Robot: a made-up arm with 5 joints.
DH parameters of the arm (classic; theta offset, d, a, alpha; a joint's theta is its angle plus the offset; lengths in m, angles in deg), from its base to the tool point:
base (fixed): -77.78 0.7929 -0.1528 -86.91
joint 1: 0 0.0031 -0.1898 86.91
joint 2: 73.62 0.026 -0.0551 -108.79
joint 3: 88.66 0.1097 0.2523 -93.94
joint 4: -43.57 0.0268 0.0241 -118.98
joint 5: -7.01 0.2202 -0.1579 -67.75
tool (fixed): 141.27 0.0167 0 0
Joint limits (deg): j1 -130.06..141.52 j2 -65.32..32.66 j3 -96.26..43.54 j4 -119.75..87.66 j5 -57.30..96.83
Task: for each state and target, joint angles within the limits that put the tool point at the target. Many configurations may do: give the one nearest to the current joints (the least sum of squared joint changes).
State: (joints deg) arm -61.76 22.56 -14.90 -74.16 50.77
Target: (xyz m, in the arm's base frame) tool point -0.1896 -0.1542 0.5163
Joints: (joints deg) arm -47.79 15.02 23.11 -38.00 44.09
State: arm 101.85 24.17 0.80 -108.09 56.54
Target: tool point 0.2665 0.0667 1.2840
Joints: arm 141.52 21.95 -51.63 -119.75 17.32
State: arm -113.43 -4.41 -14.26 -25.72 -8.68
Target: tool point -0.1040 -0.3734 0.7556
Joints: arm -111.05 -22.39 19.59 -69.87 15.49
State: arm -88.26 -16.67 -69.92 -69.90 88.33
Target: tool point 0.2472 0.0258 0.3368
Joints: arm -47.71 -6.14 -40.34 -82.62 94.22
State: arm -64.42 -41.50 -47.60 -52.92 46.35
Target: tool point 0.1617 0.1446 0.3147
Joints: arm -21.74 -18.36 -30.89 -85.67 65.48
